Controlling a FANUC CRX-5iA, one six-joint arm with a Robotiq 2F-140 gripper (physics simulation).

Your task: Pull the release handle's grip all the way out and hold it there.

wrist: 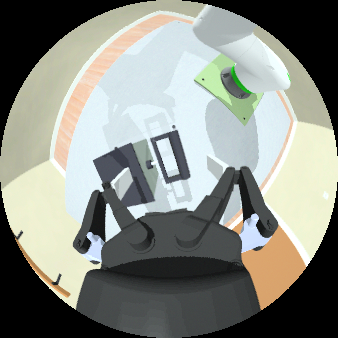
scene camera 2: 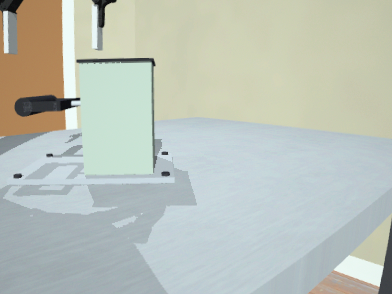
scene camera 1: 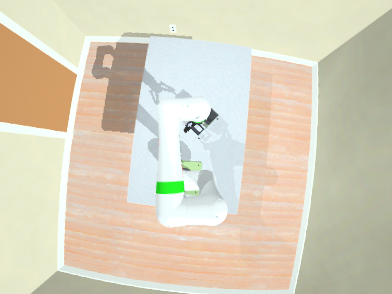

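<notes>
The release handle's dark grip (scene camera 2: 35,105) (wrist: 182,154) is a rectangular frame with a thick outer bar. It stands out from the side of a pale green housing (scene camera 2: 117,120) with a dark top (scene camera 1: 213,116) (wrist: 111,161). A short light rod (scene camera 2: 76,103) shows between grip and housing. My gripper (scene camera 2: 54,40) (wrist: 167,167) is open wide and empty, above the handle. In scene camera 2 one fingertip is over the grip's outer side and the other just above the housing's top. In the wrist view the left fingertip overlaps the housing. The arm hides part of the scene in scene camera 1.
The housing stands on a pale base plate (scene camera 2: 125,180) with dark bolts, on the light grey table (scene camera 1: 225,65) (scene camera 2: 300,165). A green mounting plate (scene camera 1: 192,165) (wrist: 215,75) lies under the arm's base. The white arm (scene camera 1: 169,150) (wrist: 225,30) reaches over the table.
</notes>
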